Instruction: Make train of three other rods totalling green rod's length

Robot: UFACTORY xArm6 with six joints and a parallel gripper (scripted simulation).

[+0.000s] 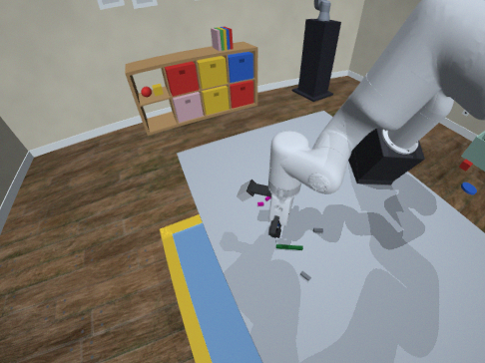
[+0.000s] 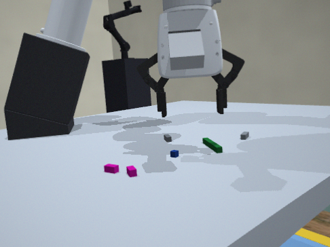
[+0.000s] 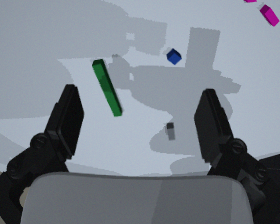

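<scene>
Right now my hand is 7 cm above the blue rod, 3 cm past it and 2 cm to the left of it. Round my hand: green rod 7 cm below, 6 cm to the left.
</scene>
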